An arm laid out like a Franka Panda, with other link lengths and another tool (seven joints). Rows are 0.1 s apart.
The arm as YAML. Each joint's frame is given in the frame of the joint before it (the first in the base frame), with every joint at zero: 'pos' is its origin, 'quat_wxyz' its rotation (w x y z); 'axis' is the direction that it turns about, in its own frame. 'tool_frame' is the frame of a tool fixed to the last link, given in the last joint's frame.
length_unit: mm
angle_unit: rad
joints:
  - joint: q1
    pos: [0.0, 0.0, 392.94]
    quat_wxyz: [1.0, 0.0, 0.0, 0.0]
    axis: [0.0, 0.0, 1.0]
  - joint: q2
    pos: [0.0, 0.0, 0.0]
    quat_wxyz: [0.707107, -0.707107, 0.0, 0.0]
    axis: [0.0, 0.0, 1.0]
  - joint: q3
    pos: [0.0, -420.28, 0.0]
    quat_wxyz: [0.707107, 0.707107, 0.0, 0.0]
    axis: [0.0, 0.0, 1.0]
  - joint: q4
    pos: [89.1, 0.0, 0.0]
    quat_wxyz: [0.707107, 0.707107, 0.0, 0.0]
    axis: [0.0, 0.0, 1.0]
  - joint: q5
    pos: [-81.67, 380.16, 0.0]
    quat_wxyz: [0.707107, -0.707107, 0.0, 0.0]
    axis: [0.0, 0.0, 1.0]
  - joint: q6
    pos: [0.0, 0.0, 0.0]
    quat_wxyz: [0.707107, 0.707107, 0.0, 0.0]
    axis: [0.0, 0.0, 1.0]
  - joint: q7
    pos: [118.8, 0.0, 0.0]
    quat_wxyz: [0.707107, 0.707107, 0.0, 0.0]
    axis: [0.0, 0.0, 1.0]
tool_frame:
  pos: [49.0, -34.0, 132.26]
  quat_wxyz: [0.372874, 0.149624, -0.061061, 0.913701]
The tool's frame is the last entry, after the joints.
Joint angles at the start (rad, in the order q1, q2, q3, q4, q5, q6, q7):
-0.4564, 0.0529, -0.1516, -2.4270, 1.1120, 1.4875, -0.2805
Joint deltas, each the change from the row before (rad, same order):
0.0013, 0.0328, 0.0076, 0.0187, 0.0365, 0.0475, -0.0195
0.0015, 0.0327, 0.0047, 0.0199, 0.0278, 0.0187, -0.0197
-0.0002, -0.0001, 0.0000, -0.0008, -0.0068, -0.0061, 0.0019
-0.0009, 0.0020, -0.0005, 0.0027, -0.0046, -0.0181, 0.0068
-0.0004, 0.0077, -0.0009, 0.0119, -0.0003, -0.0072, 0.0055
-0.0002, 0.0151, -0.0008, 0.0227, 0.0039, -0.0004, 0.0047
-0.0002, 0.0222, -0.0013, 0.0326, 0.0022, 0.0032, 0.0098
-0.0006, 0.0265, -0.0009, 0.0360, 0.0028, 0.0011, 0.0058
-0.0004, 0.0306, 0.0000, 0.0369, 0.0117, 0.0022, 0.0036
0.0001, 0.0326, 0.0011, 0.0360, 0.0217, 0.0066, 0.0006
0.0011, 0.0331, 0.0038, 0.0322, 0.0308, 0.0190, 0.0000
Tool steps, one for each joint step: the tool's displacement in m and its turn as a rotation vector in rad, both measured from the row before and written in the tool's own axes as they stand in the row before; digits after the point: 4 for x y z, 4 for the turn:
-0.0159, -0.0113, -0.0008, 0.0173, -0.0430, -0.0160
-0.0118, -0.0092, 0.0022, -0.0009, -0.0241, -0.0093
0.0019, 0.0000, 0.0008, -0.0015, 0.0088, 0.0034
0.0014, 0.0010, 0.0016, -0.0104, 0.0111, 0.0106
-0.0040, -0.0001, 0.0001, -0.0025, 0.0021, 0.0032
-0.0094, -0.0011, -0.0007, 0.0021, -0.0047, -0.0025
-0.0133, -0.0029, -0.0013, 0.0087, -0.0055, -0.0016
-0.0142, -0.0038, -0.0007, 0.0059, -0.0046, -0.0039
-0.0152, -0.0053, 0.0003, 0.0018, -0.0110, -0.0024
-0.0160, -0.0065, 0.0011, -0.0009, -0.0197, -0.0027
-0.0160, -0.0086, 0.0021, 0.0034, -0.0296, -0.0017

